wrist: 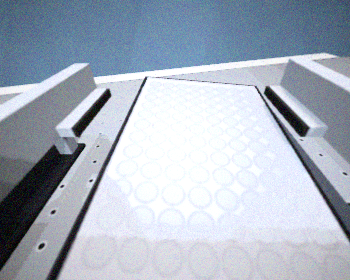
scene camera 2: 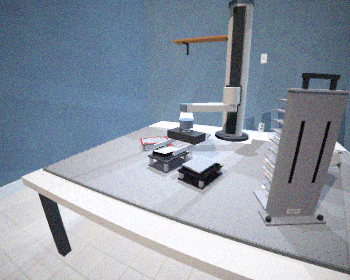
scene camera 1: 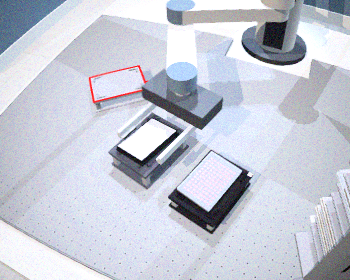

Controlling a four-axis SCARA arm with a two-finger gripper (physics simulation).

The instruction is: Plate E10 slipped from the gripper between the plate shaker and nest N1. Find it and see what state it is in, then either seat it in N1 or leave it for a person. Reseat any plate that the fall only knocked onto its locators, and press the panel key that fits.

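Frame: origin at the arm's base, x ahead, y left, z up, level; metres.
Seen in the pictures: gripper, fingertip midpoint: (wrist: 185, 78) (scene camera 2: 163, 149) (scene camera 1: 138, 147); arm's base at its link origin: (scene camera 2: 231, 136) (scene camera 1: 273, 45).
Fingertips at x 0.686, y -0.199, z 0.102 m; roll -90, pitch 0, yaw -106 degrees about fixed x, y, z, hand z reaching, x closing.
Offsets run from my fingertips to a thing's top centre.
My gripper (scene camera 1: 140, 147) (scene camera 2: 163, 151) (wrist: 185, 78) is open. Its fingers stand apart along the two long sides of a white plate @(dx -0.042, dy +0.002, dz -0.005 m) (scene camera 1: 147, 140) (scene camera 2: 166, 150) (wrist: 185, 165), with gaps on both sides in the wrist view. This plate lies on a dark grey nest (scene camera 1: 117, 153) (scene camera 2: 175, 161); whether it is fully level is too fine to tell. A second plate with pinkish wells @(dx +0.003, dy +0.174, dz -0.024 m) (scene camera 1: 210, 180) (scene camera 2: 201, 165) lies on a black nest @(dx +0.005, dy +0.180, dz -0.040 m) (scene camera 1: 215, 217) (scene camera 2: 200, 179). No label is readable, so I cannot tell which plate is E10 or which nest is N1. The panel keys do not show.
A pale, red-bordered stand (scene camera 1: 117, 84) (scene camera 2: 155, 142) is behind and left of the grey nest. A tall grey rack (scene camera 2: 310, 150) with stacked plates @(dx +0.048, dy +0.475, dz +0.038 m) (scene camera 1: 327, 225) is at the right. The arm's column (scene camera 2: 239, 65) rises at the back from a round dark base (scene camera 1: 275, 52).
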